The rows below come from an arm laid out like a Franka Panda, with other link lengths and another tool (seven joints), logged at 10 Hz.
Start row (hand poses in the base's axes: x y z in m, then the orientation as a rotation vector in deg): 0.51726 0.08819 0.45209 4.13 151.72 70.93
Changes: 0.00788 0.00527 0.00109 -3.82 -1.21 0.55; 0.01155 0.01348 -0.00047 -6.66 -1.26 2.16; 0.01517 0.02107 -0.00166 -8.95 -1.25 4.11; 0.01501 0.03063 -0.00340 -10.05 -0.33 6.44; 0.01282 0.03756 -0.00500 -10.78 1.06 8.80; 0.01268 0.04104 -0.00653 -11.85 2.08 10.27; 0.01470 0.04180 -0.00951 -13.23 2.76 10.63; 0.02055 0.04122 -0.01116 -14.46 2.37 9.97; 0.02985 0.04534 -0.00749 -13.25 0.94 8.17; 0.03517 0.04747 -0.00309 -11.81 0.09 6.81; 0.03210 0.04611 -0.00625 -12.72 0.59 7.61; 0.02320 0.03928 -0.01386 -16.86 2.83 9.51; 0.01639 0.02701 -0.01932 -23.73 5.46 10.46; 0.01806 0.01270 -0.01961 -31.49 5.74 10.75
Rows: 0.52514 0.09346 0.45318 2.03 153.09 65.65; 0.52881 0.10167 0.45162 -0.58 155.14 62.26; 0.53243 0.10926 0.45043 -3.53 156.97 59.66; 0.53227 0.11882 0.44869 -6.28 159.08 58.97; 0.53008 0.12575 0.44709 -8.79 161.40 58.87; 0.52994 0.12923 0.44556 -10.38 163.27 57.94; 0.53196 0.12999 0.44258 -10.71 164.65 56.20; 0.53781 0.12941 0.44093 -10.22 164.66 54.20; 0.54711 0.13353 0.44460 -8.39 162.28 55.19; 0.55243 0.13566 0.44900 -6.81 160.42 56.70; 0.54936 0.13430 0.44584 -7.75 161.55 55.73; 0.54046 0.12747 0.43823 -9.71 166.00 50.72; 0.53365 0.11520 0.43277 -10.60 171.33 41.25; 0.53532 0.10089 0.43248 -12.11 173.96 29.68
